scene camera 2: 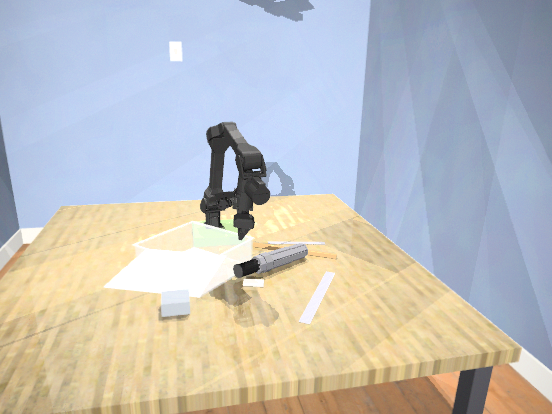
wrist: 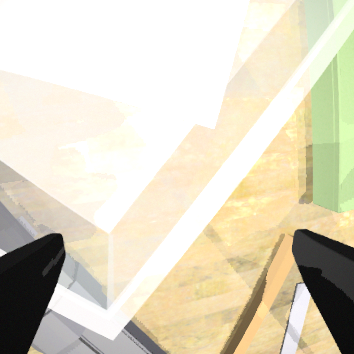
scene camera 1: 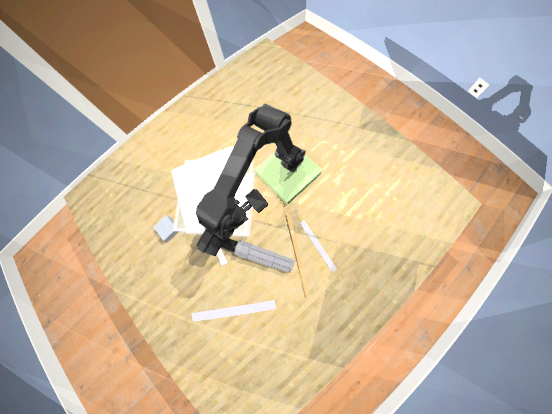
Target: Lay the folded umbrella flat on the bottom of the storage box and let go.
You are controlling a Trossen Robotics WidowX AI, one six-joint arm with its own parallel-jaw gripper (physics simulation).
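Places are measured from the arm's base along level axes (x ahead, y left, z up), in centimetres.
Where they show: gripper, fingertip midpoint: [scene camera 2: 239, 232] [wrist: 179, 243] [scene camera 1: 245, 217]; arm's base, link origin: [scene camera 2: 213, 225] [scene camera 1: 291, 162].
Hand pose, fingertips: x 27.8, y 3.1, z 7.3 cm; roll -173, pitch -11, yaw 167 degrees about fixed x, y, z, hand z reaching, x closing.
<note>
Each offset is from my fingertips to the top centre of the thing.
The folded umbrella @(dz -4.9, dx +7.0, dy +8.9 cm) [scene camera 1: 265, 257] [scene camera 2: 284, 260] [wrist: 55, 335], grey with a black handle, lies on the table beside the storage box, handle end near the box. In the wrist view part of it shows at the lower left. The storage box @(dz -0.9, dx +1.2, dy -14.5 cm) [scene camera 1: 178, 222] [scene camera 2: 162, 234] [wrist: 197, 200] has clear walls and a bright white area across it; the arm covers part of it in scene camera 1. My gripper [scene camera 2: 243, 236] [wrist: 179, 243] is open and empty, pointing down near the box's wall and corner, apart from the umbrella. Its fingertips are hard to make out in scene camera 1.
The arm's base stands on a green slab [scene camera 1: 307, 175] [wrist: 330, 165]. A grey block @(dz -7.0, dx +22.5, dy -23.4 cm) [scene camera 1: 166, 228] [scene camera 2: 175, 302] lies outside the box. An orange stick @(dz -9.4, dx -2.5, dy +20.1 cm) [scene camera 1: 296, 255] [scene camera 2: 322, 255] and white strips @(dz -10.4, dx +27.5, dy +15.8 cm) [scene camera 1: 233, 310] @(dz -10.4, dx -9.5, dy +24.0 cm) [scene camera 1: 318, 245] [scene camera 2: 316, 297] lie around the umbrella, with a small white piece @(dz -9.4, dx +16.0, dy -0.1 cm) [scene camera 2: 253, 283] nearby.
</note>
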